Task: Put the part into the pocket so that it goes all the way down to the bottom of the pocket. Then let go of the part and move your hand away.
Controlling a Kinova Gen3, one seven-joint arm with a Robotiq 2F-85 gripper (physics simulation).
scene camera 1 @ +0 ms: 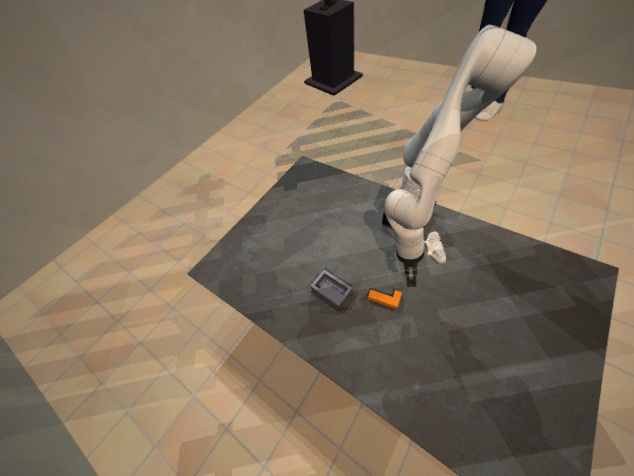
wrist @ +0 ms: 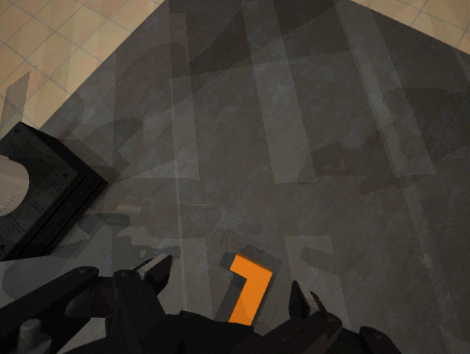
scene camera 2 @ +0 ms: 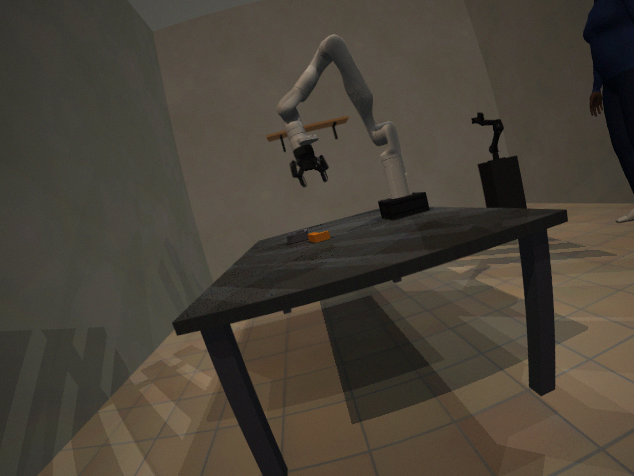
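Observation:
The orange L-shaped part lies flat on the dark table. The grey block with the pocket stands on the table beside the part, a small gap apart; it does not show in the wrist view. The pocket holds no part. My gripper is open and empty, high above the table, fingers pointing down. In the wrist view the part shows between the two fingers, far below them, and its lower end is hidden by the gripper body.
The dark table carries the arm's black base. A black pedestal stands on the floor beyond it. A person stands behind. A wooden shelf shows behind the arm.

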